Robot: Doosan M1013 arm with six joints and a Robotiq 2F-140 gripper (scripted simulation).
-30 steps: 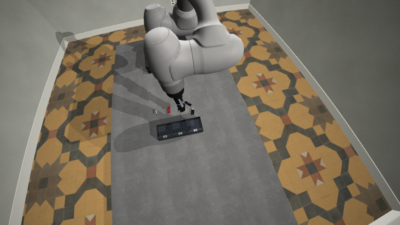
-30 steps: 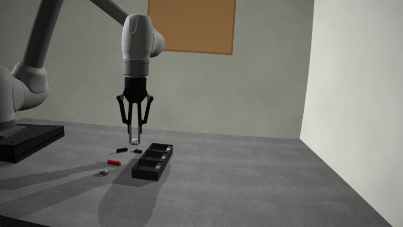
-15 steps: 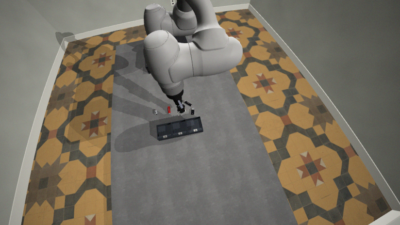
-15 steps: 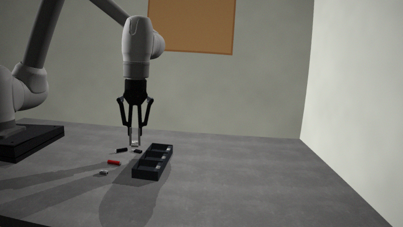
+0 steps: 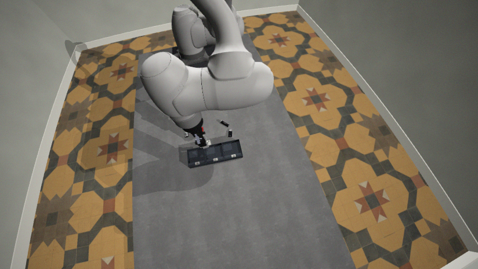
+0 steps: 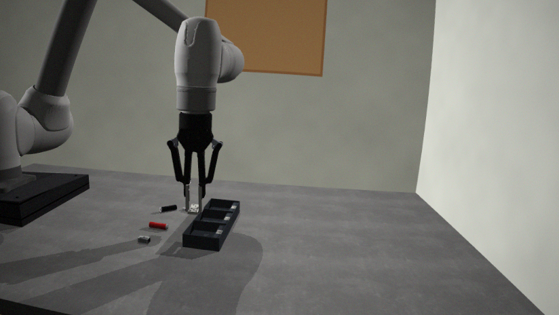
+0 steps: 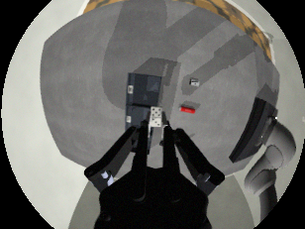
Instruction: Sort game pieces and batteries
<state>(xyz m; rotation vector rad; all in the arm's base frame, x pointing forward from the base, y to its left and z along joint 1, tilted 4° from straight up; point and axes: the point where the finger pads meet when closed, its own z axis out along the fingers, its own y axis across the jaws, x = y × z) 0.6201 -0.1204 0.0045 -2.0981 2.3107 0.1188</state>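
Now: the black battery 90 mm behind my hand, 130 mm to the left of it and 80 mm below it. Round my hand: black three-compartment bin: 50 mm ahead, 20 mm to the left, 70 mm below; white domino: 30 mm below; red battery: 90 mm behind, 80 mm below.
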